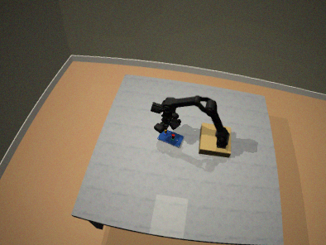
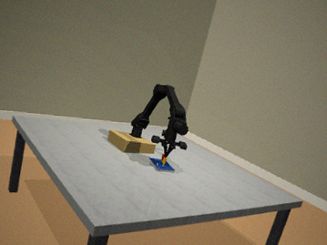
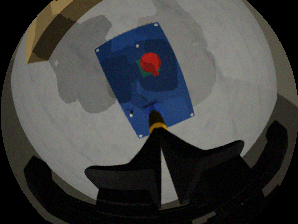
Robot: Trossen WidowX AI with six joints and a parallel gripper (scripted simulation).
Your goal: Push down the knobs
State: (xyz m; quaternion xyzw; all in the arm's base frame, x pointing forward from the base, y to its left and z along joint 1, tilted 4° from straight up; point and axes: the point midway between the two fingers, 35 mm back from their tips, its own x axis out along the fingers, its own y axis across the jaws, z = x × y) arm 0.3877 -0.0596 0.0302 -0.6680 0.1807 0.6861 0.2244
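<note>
The yellow knob lies 10 mm below my gripper tip. Also, from my gripper tip: red knob (50 mm behind, 40 mm to the left, 20 mm below).
</note>
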